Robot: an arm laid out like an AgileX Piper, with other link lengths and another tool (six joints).
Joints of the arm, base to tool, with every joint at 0 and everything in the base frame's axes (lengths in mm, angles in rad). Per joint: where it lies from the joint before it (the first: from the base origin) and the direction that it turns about. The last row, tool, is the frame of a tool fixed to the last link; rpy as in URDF.
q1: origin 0 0 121.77 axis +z
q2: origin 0 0 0 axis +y
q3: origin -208.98 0 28.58 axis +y
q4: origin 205.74 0 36.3 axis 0.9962 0 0.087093
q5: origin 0 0 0 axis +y
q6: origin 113.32 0 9.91 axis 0.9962 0 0.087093
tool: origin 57.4 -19 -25.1 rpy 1.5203 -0.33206 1.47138
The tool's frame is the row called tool.
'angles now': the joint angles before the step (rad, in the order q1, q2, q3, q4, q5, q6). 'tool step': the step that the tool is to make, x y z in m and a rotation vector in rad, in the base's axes. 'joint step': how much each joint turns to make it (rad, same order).
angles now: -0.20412, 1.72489, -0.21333, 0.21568, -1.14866, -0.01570
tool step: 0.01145, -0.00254, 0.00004, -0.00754, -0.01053, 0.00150
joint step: 0.00004, 0.04052, -0.05349, 0.00004, 0.00004, -0.00558
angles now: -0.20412, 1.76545, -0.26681, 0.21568, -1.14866, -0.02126
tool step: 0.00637, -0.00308, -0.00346, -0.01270, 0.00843, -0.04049
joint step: 0.04073, 0.04700, -0.04817, 0.09040, -0.00001, -0.03038
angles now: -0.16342, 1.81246, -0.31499, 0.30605, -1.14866, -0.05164
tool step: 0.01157, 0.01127, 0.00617, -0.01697, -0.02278, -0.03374
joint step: 0.13406, 0.01054, -0.05613, 0.18471, 0.00201, -0.05449
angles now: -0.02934, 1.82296, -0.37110, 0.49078, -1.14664, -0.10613
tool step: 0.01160, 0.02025, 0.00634, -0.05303, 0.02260, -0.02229
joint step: 0.17372, 0.01025, -0.08521, 0.24234, 0.02615, -0.15155
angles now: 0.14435, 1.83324, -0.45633, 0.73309, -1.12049, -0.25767
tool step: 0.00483, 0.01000, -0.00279, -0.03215, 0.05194, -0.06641
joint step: 0.10157, 0.04590, -0.09775, 0.21771, 0.01943, -0.14357
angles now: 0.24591, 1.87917, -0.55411, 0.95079, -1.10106, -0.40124
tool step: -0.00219, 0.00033, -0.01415, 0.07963, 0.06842, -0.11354
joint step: 0.01149, 0.03311, -0.08882, 0.18780, 0.08925, -0.07589
